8 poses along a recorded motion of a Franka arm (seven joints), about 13 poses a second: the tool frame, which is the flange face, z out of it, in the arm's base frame.
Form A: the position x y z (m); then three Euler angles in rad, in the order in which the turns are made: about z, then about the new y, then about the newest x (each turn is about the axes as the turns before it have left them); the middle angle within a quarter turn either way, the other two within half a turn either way.
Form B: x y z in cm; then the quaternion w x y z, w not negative. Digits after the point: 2 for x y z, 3 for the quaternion.
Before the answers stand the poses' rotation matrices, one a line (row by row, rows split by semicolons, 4 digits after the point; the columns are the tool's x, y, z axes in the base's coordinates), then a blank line. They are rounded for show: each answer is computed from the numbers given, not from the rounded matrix.
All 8 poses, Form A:
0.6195, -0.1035, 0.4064, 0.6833, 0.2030, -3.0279
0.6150, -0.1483, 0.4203, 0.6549, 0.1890, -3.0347
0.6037, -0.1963, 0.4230, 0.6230, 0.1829, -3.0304
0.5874, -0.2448, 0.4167, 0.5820, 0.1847, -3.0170
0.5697, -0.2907, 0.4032, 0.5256, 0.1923, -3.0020
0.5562, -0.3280, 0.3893, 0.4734, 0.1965, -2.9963
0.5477, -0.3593, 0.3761, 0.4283, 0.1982, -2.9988
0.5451, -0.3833, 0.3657, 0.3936, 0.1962, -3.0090
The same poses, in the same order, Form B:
0.7596 0.6095 -0.2270; 0.6184 -0.7849 -0.0385; -0.2016 -0.1111 -0.9731
0.7790 0.5897 -0.2131; 0.5982 -0.8008 -0.0292; -0.1879 -0.1048 -0.9766
0.7986 0.5635 -0.2115; 0.5737 -0.8189 -0.0154; -0.1819 -0.1091 -0.9772
0.8212 0.5264 -0.2205; 0.5403 -0.8414 0.0036; -0.1837 -0.1222 -0.9754
0.8491 0.4738 -0.2335; 0.4925 -0.8700 0.0254; -0.1911 -0.1366 -0.9720
0.8729 0.4260 -0.2379; 0.4471 -0.8935 0.0408; -0.1952 -0.1420 -0.9704
0.8919 0.3856 -0.2364; 0.4072 -0.9121 0.0485; -0.1969 -0.1395 -0.9704
0.9058 0.3563 -0.2292; 0.3762 -0.9253 0.0480; -0.1949 -0.1297 -0.9722

61.95, -10.35, 40.64, 0.019, -0.938, -0.327, 0.114
61.50, -14.83, 42.03, 0.020, -0.943, -0.315, 0.106
60.37, -19.63, 42.30, 0.025, -0.948, -0.300, 0.104
58.74, -24.48, 41.67, 0.033, -0.954, -0.280, 0.106
56.97, -29.07, 40.32, 0.042, -0.961, -0.251, 0.111
55.62, -32.80, 38.93, 0.047, -0.967, -0.226, 0.112
54.77, -35.93, 37.61, 0.048, -0.971, -0.204, 0.112
54.51, -38.33, 36.57, 0.046, -0.975, -0.188, 0.109

